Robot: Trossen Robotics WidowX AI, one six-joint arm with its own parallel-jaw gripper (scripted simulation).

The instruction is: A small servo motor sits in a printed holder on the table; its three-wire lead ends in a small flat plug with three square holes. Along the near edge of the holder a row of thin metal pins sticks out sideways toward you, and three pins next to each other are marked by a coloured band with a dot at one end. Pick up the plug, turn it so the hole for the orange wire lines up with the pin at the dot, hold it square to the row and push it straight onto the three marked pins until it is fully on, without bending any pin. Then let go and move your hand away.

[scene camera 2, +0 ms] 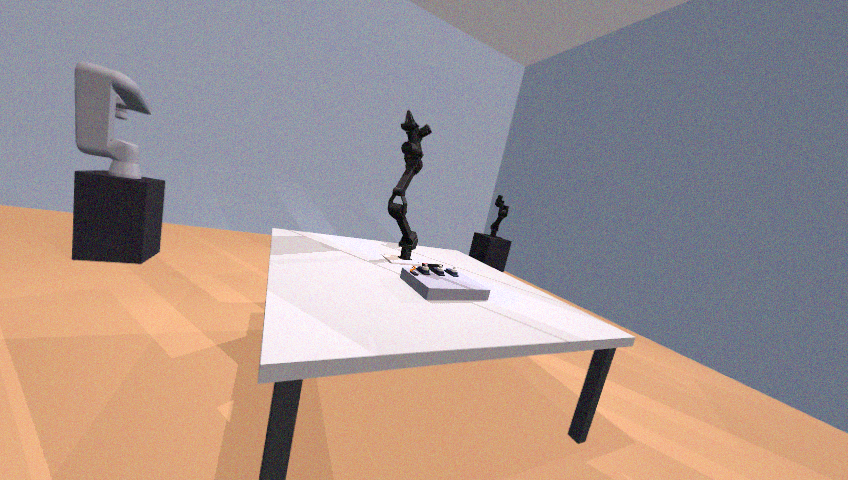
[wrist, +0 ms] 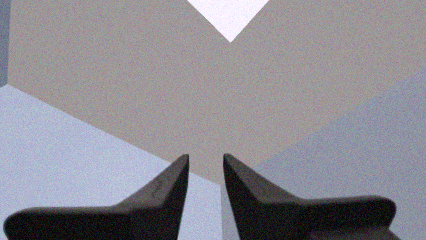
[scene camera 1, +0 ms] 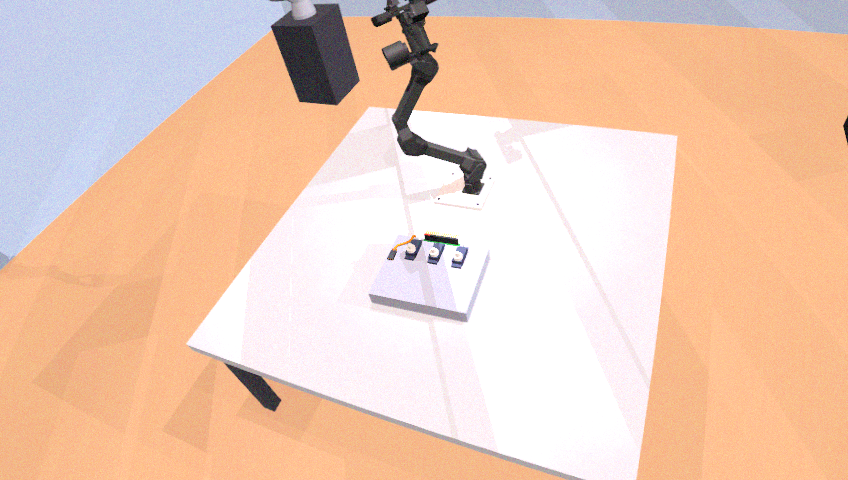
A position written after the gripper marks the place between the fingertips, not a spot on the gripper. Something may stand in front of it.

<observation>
In view: the gripper (wrist: pixel 206 159) and a printed holder (scene camera 1: pixel 440 290).
The printed holder is seen too in scene camera 2 (scene camera 2: pixel 431 287).
</observation>
